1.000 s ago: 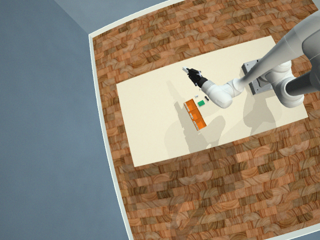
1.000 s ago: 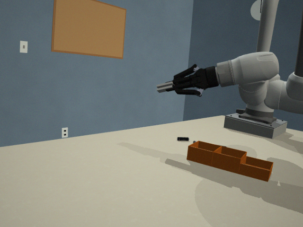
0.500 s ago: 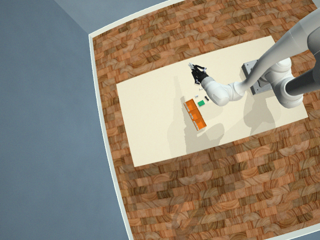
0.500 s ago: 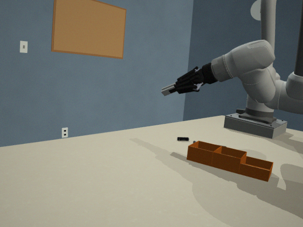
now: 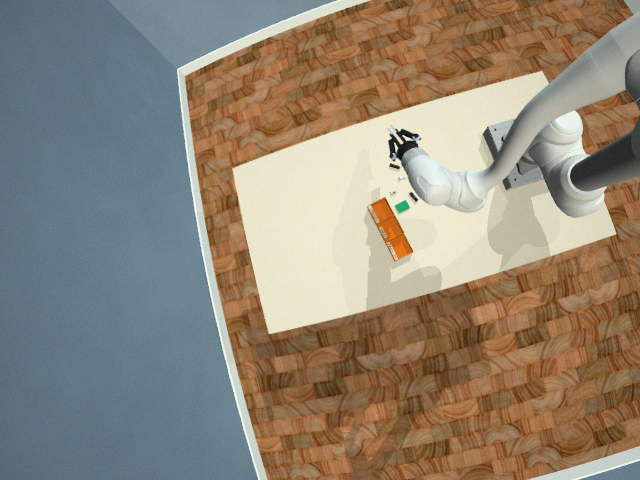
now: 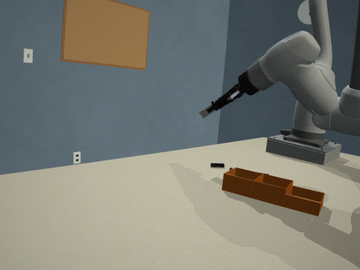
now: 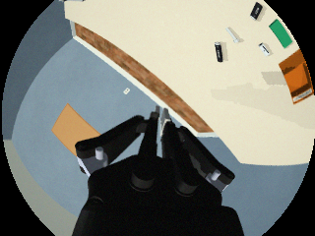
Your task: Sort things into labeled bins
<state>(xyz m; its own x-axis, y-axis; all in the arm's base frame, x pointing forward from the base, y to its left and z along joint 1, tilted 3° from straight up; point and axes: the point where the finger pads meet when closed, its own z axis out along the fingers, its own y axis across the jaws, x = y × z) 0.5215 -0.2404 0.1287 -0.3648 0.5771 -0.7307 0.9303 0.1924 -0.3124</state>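
Now: the joined orange bins 31 cm to the left of my hand, 17 cm below it and 15 cm ahead of it. Also, from my hand: tiny pale thing 19 cm below, 13 cm to the left, 1 cm ahead; then white thing 18 cm below, 17 cm to the left, 6 cm ahead; then black piece 18 cm below, 7 cm to the left, 2 cm ahead.
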